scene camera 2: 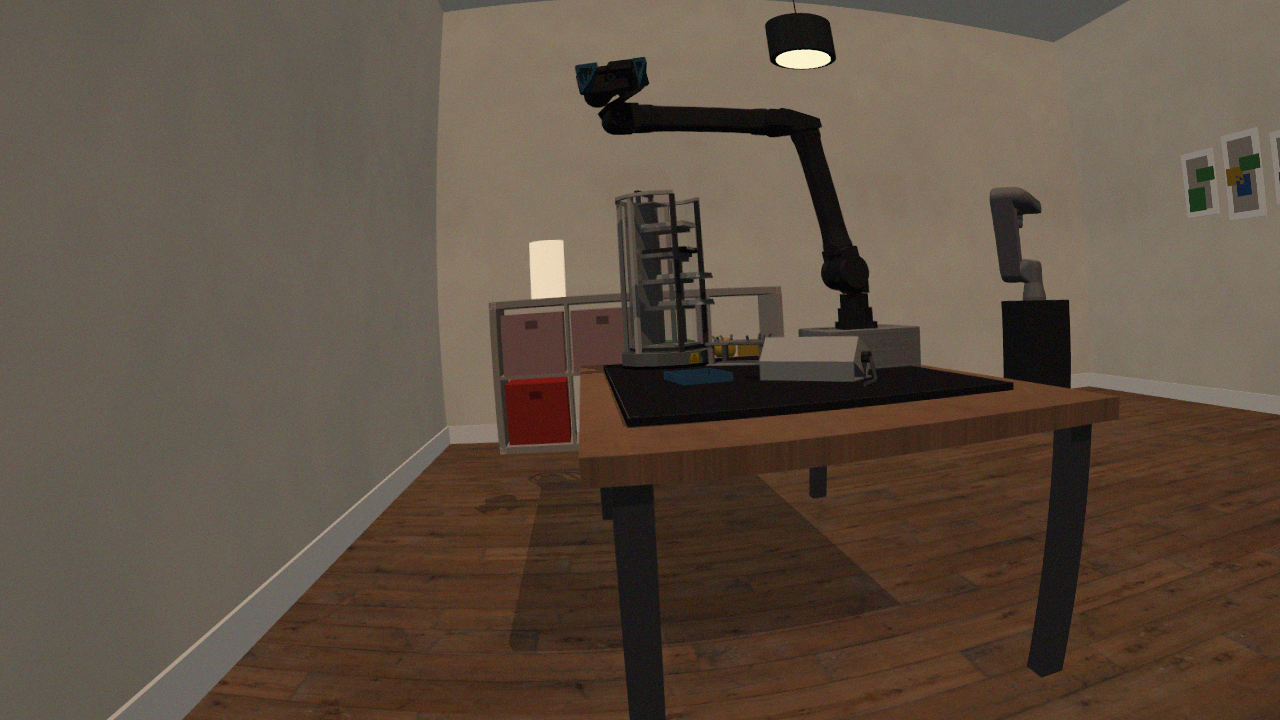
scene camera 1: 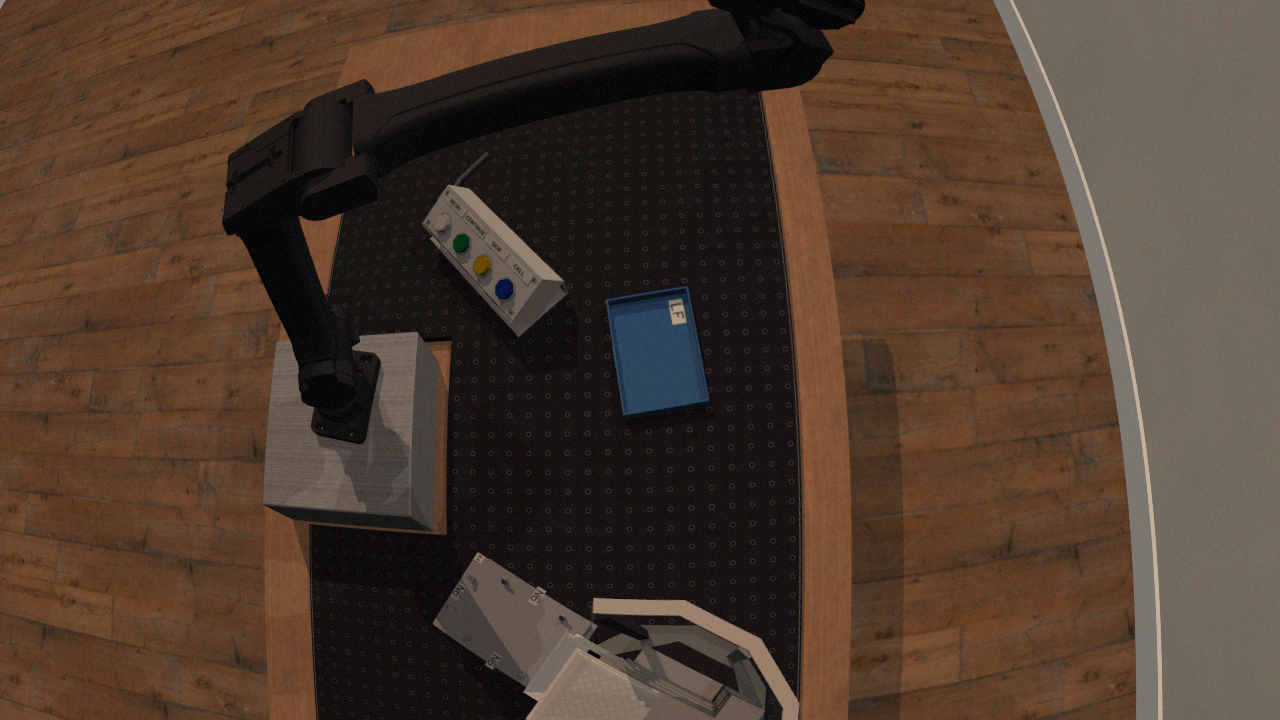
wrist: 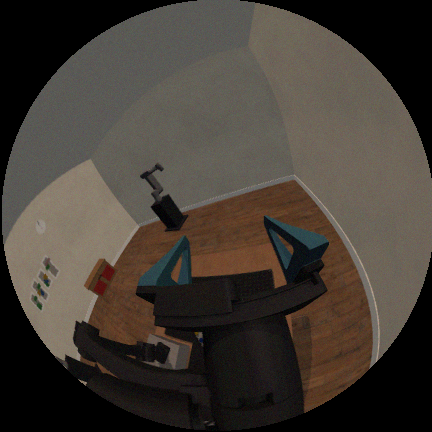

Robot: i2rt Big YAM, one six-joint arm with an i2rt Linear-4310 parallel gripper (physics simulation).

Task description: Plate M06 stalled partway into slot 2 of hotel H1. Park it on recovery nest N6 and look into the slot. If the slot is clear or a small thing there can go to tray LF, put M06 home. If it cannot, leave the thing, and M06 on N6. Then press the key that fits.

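Seen in the pictures: gripper, fingertip midpoint: [scene camera 2: 621, 62] [wrist: 224, 229]; arm's base, link origin: [scene camera 2: 856, 328] [scene camera 1: 346, 396] [wrist: 161, 352].
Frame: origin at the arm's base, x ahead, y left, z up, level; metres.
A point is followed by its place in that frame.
My gripper [scene camera 2: 613, 71] @(x 0.482, y 0.391, z 0.541 m) [wrist: 224, 229] @(x 0.482, y 0.391, z 0.541 m) is open and empty, high above the table. The tall hotel [scene camera 1: 644, 607] @(x 0.454, y -0.226, z 0.378 m) [scene camera 2: 662, 360] @(x 0.471, y -0.214, z -0.065 m) has several levels; in scene camera 1 it is cut off by the lower edge. I cannot tell plate M06 or the inside of slot 2. The grey nest N6 [scene camera 1: 483, 626] @(x 0.231, y -0.259, z -0.027 m) lies beside the hotel and no plate shows on it. The blue tray LF [scene camera 1: 665, 411] @(x 0.404, y 0.061, z -0.081 m) [scene camera 2: 698, 377] @(x 0.381, y 0.216, z -0.074 m) looks empty. The key box [scene camera 1: 503, 234] @(x 0.170, y 0.254, z -0.018 m) [scene camera 2: 805, 358] @(x 0.171, y 0.273, z -0.044 m) has a white RETRY key [scene camera 1: 443, 222] @(x 0.076, y 0.269, z -0.016 m), green CONTINUE key [scene camera 1: 460, 242] @(x 0.111, y 0.239, z -0.017 m), yellow SKIP key [scene camera 1: 482, 264] @(x 0.151, y 0.208, z -0.017 m) and blue CALL key [scene camera 1: 503, 288] @(x 0.188, y 0.176, z -0.018 m).
The arm's grey base block [scene camera 1: 358, 483] @(x 0.043, y -0.112, z 0.000 m) [scene camera 2: 899, 344] @(x -0.092, y 0.073, z -0.039 m) stands at the table's edge. A black perforated mat [scene camera 1: 554, 501] @(x 0.285, y -0.070, z -0.087 m) lies on the wooden table [scene camera 1: 825, 537] @(x 0.627, y -0.080, z -0.101 m). A cable [scene camera 1: 471, 168] @(x 0.067, y 0.401, z -0.081 m) leaves the key box. A lamp [scene camera 2: 800, 40] hangs from above.
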